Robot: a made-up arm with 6 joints. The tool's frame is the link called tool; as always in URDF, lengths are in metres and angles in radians.
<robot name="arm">
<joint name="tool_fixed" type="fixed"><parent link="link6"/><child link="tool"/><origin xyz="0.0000 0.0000 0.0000"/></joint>
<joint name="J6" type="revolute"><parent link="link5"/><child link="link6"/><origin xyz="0.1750 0.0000 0.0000"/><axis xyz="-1 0 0"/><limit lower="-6.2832" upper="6.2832"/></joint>
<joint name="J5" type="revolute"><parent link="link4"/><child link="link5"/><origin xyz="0.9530 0.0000 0.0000"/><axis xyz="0 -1 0"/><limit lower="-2.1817" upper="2.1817"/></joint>
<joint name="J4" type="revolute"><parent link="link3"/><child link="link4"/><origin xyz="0.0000 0.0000 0.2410"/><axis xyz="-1 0 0"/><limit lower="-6.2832" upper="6.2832"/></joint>
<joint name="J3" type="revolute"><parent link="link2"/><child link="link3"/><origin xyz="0.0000 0.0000 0.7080"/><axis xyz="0 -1 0"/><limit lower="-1.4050" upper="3.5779"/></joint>
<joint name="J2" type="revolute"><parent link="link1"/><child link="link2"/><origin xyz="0.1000 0.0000 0.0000"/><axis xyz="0 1 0"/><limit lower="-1.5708" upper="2.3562"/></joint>
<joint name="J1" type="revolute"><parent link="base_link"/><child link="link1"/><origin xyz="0.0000 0.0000 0.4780"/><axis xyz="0 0 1"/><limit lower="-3.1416" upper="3.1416"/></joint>
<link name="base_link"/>
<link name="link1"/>
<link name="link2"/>
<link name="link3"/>
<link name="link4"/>
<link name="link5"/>
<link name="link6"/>
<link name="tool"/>
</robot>
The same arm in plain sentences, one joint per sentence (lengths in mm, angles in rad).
The arm has six revolute joints in a row. What follows holds with every joint at zero, and every direction is one of the base frame's.
Joint 1 is mounted 478 mm along +z from the base frame's origin and rotates about +z, from -3.1416 to 3.1416 rad.
Joint 2 is mounted 100 mm along +x from joint 1 and rotates about +y, from -1.5708 to 2.3562 rad.
Joint 3 is mounted 708 mm along +z from joint 2 and rotates about -y, from -1.405 to 3.5779 rad.
Joint 4 is mounted 241 mm along +z from joint 3 and rotates about -x, from -6.2832 to 6.2832 rad.
Joint 5 is mounted 953 mm along +x from joint 4 and rotates about -y, from -2.1817 to 2.1817 rad.
Joint 6 is mounted 175 mm along +x from joint 5 and rotates about -x, from -6.2832 to 6.2832 rad.
The tool frame, which is the frame that the pose is given for, is mounted at the same point as joint 6; its axes are parallel to the base frame's.

